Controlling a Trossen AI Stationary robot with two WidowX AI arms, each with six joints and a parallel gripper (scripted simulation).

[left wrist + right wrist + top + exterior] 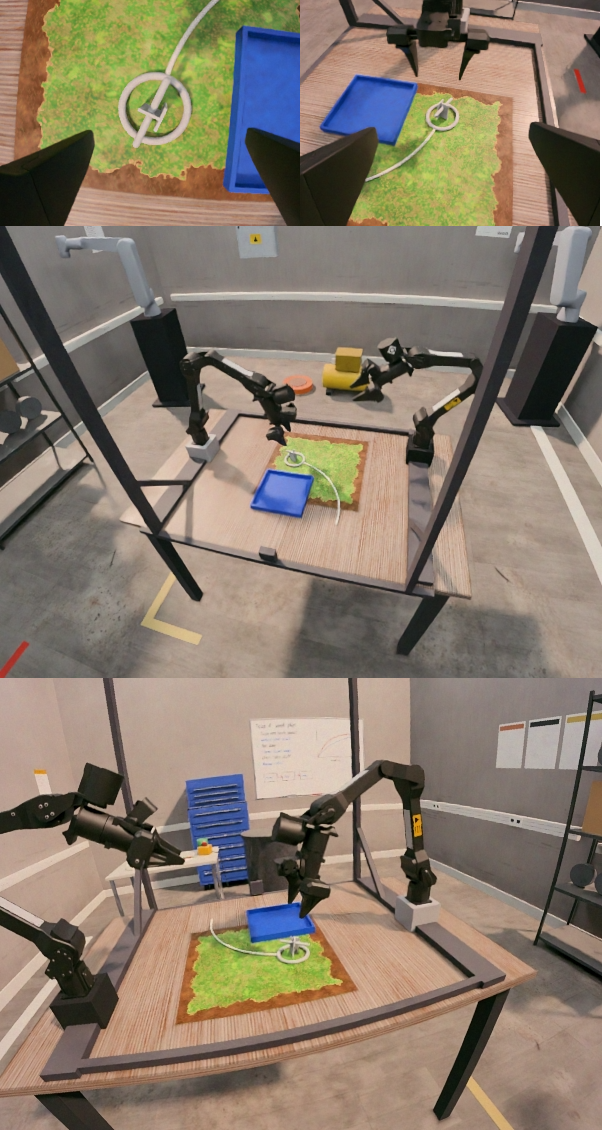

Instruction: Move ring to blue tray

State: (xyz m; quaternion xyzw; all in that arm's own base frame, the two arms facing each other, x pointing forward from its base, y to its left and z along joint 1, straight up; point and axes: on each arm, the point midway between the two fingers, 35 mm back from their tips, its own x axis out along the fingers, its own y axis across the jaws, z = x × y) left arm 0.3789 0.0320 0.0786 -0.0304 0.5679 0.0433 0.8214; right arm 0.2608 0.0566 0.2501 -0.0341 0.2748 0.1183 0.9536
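Right now the grey stake is 10 mm ahead of my left hand, 20 mm to the right of it and 130 mm below it. The rest, counted from my left hand: blue tray: 180 mm behind, 150 mm below; then white ring: 10 mm ahead, 30 mm to the right, 150 mm below; then green mat: 20 mm behind, 120 mm to the right, 170 mm below.
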